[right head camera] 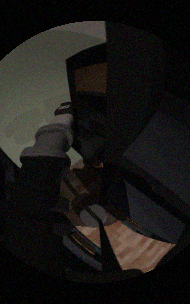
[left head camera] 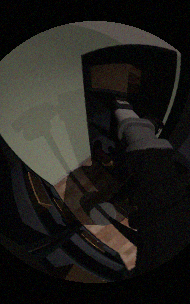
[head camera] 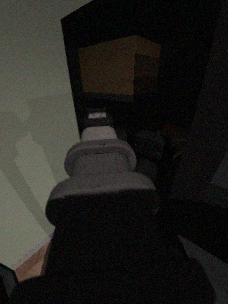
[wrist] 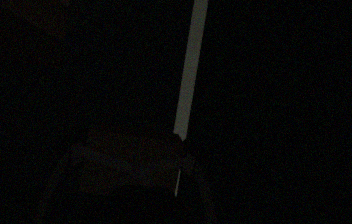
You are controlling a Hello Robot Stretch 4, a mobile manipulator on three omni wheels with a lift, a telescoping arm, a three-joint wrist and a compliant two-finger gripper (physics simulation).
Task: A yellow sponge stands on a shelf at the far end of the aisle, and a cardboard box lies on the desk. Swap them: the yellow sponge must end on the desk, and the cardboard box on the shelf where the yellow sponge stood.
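Places are measured from the robot's base along level axes (x ahead, y down, z left), in metres.
Pixels of known places: gripper, fingertip midpoint: [head camera: 176,132] [wrist: 136,145]; robot's base, origin of the base link: [right head camera: 93,214] [left head camera: 102,212].
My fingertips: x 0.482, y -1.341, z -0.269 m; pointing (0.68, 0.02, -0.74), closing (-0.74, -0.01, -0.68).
Note:
For each thing: its top centre in the pictures, then the offset to it from my fingertips. Level surfaces: height alone.
- small cardboard box, middle of its top: [wrist: 138,130] [head camera: 176,128] dx -0.016, dy -0.023, dz +0.014 m
- large brown carton, middle of its top: [head camera: 117,46] [right head camera: 97,66] [left head camera: 115,66] dx +0.582, dy -0.350, dz +0.128 m
- wooden floor, its level: dy +1.369 m
The scene is very dark. My arm [head camera: 99,160] reaches toward the dark shelf unit [head camera: 71,62] [left head camera: 85,90] [right head camera: 69,77] at the wall. My gripper [left head camera: 102,154] hangs low in front of the shelves, below the arm's end. In the wrist view a faint brown shape, the small cardboard box [wrist: 131,160], sits between the fingers, so the gripper is shut on it. The fingers themselves are too dark to make out. The yellow sponge does not show in any view.
A large brown carton [head camera: 111,66] [left head camera: 111,77] [right head camera: 90,78] fills the upper shelf. A pale green wall [head camera: 30,81] [wrist: 190,71] stands to the left. Dark furniture [head camera: 201,163] crowds the right. Drawer units [left head camera: 38,192] line the left over a wooden floor [left head camera: 113,237].

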